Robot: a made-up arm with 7 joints. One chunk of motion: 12 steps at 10 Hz.
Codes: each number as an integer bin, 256 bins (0 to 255) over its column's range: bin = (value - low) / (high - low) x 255, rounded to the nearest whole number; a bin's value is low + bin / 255 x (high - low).
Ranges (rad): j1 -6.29..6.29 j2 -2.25..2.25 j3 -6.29..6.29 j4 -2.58..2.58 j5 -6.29..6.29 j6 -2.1..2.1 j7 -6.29..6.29
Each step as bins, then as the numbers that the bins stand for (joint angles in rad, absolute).
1 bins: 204 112 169 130 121 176 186
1 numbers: 3.7740 -0.2735 2.0473 0.0506 -0.3207 0.7988 2.8860
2 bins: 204 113 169 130 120 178 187
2 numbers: 3.7740 -0.2559 2.0473 0.0506 -0.3700 0.8318 2.9353
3 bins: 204 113 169 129 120 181 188
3 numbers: 3.7740 -0.2559 2.0473 0.0304 -0.3700 0.8812 2.9847
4 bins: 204 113 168 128 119 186 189
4 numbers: 3.7740 -0.2559 1.9980 0.0101 -0.4193 0.9635 3.0340
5 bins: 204 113 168 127 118 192 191
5 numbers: 3.7740 -0.2559 1.9980 -0.0101 -0.4687 1.0624 3.1327
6 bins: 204 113 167 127 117 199 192
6 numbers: 3.7740 -0.2559 1.9487 -0.0101 -0.5180 1.1776 3.1820
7 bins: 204 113 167 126 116 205 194
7 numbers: 3.7740 -0.2559 1.9487 -0.0304 -0.5673 1.2765 3.2807
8 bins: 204 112 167 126 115 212 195
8 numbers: 3.7740 -0.2735 1.9487 -0.0304 -0.6167 1.3918 3.3300
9 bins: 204 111 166 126 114 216 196
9 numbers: 3.7740 -0.2912 1.8993 -0.0304 -0.6660 1.4576 3.3793
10 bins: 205 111 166 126 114 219 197
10 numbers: 3.8233 -0.2912 1.8993 -0.0304 -0.6660 1.5071 3.4287
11 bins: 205 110 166 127 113 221 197
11 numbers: 3.8233 -0.3088 1.8993 -0.0101 -0.7153 1.5400 3.4287
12 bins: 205 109 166 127 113 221 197
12 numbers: 3.8233 -0.3265 1.8993 -0.0101 -0.7153 1.5400 3.4287
